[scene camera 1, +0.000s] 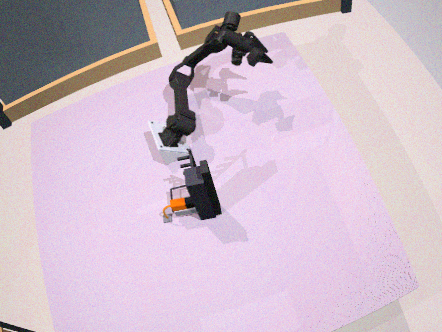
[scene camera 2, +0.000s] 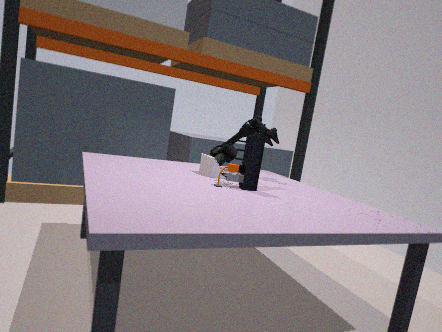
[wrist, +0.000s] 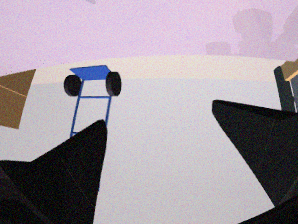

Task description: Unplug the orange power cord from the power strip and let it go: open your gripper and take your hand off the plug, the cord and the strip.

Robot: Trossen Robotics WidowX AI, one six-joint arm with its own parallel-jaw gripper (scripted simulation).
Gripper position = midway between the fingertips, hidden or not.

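Observation:
My gripper [scene camera 1: 270, 57] is open, and it holds nothing. The wrist view has the gripper [wrist: 160, 115] too.

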